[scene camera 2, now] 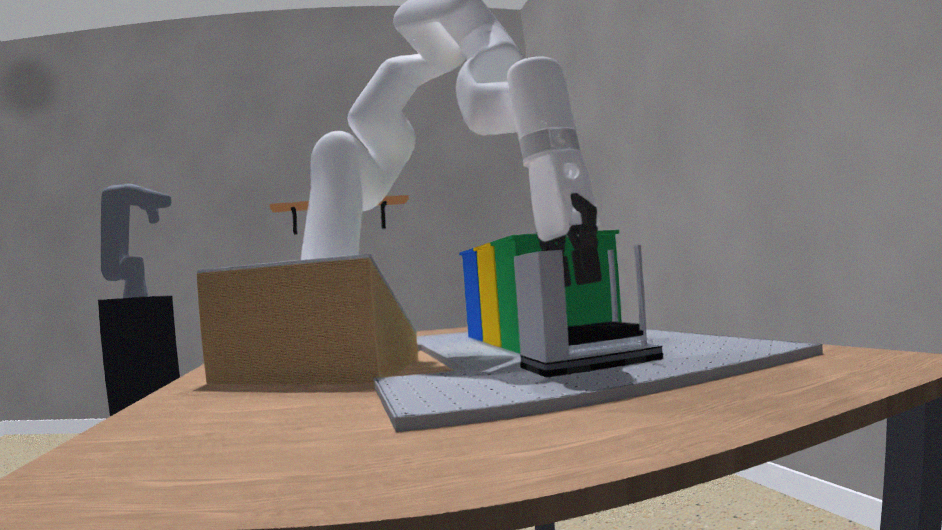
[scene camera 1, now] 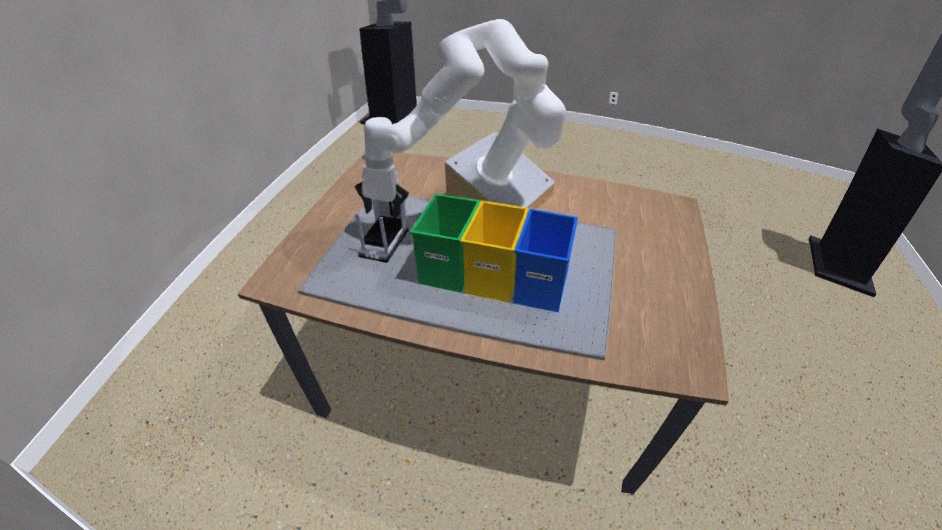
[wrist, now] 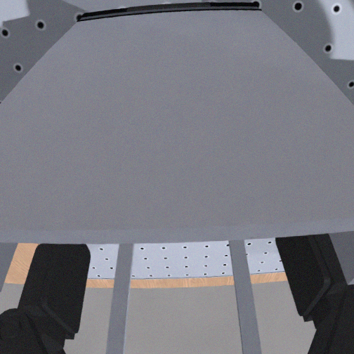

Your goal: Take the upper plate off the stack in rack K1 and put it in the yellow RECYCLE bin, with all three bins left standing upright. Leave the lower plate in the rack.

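Pixels of known places: gripper, fingertip midpoint: (scene camera 2: 573, 285) (scene camera 1: 382, 213); arm's base, origin of the base link: (scene camera 2: 325, 297) (scene camera 1: 493, 171).
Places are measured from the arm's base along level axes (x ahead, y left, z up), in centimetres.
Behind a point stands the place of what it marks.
Rack K1 (scene camera 1: 374, 253) @(x 43.6, y -16.7, z -9.1 cm) (scene camera 2: 541, 306) @(x 30.3, y -24.5, z -2.7 cm) (wrist: 175, 125) stands upright at the left of the mat, with a tall grey panel and thin posts. The black plates (scene camera 1: 384, 232) (scene camera 2: 604, 332) lie low in it; upper and lower cannot be told apart, and the panel hides them in the wrist view. My gripper (scene camera 1: 381, 209) @(x 35.3, y -18.6, z -0.7 cm) (scene camera 2: 577, 280) @(x 35.3, y -18.6, z -0.7 cm) (wrist: 180, 225) is open and empty. Its fingertips are below the panel's top and above the plates, spread wider than the two posts in the wrist view. The yellow bin (scene camera 1: 489, 283) @(x 42.4, y 20.3, z -5.3 cm) (scene camera 2: 488, 296) @(x 26.1, y 15.6, z -2.0 cm) stands upright.
The green bin (scene camera 1: 440, 271) @(x 45.2, y 7.5, z -4.5 cm) (scene camera 2: 592, 303) @(x 41.6, y -0.1, z -4.1 cm) stands upright between the rack and the yellow bin. The blue bin (scene camera 1: 540, 293) @(x 39.7, y 33.2, z -5.3 cm) (scene camera 2: 469, 290) @(x 22.9, y 30.5, z -0.9 cm) stands upright on the yellow bin's other side. The wooden base block (scene camera 2: 289, 323) @(x -3.0, y -11.1, z -3.3 cm) of the arm is behind the mat (scene camera 1: 388, 296) @(x 54.5, y -3.5, z -10.7 cm) (scene camera 2: 474, 398) @(x 21.9, y -33.5, z -10.8 cm).
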